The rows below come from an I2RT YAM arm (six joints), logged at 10 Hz.
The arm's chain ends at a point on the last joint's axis. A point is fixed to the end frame.
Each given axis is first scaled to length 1.
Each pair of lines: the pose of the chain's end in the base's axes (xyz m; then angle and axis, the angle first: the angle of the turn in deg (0 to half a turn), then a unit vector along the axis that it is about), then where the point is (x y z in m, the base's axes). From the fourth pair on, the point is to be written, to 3 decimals.
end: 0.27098 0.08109 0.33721 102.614 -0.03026 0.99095 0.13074
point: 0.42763 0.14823 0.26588
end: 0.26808 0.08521 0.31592 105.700 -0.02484 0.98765 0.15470
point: 0.41917 0.15861 0.23899
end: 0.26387 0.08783 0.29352 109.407 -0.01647 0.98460 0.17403
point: 0.40847 0.16653 0.20968
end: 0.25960 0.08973 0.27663 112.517 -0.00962 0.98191 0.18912
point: 0.398 0.173 0.187
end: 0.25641 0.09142 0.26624 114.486 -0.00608 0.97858 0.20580
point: 0.391 0.179 0.175
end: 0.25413 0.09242 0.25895 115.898 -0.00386 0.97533 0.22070
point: 0.385 0.185 0.167
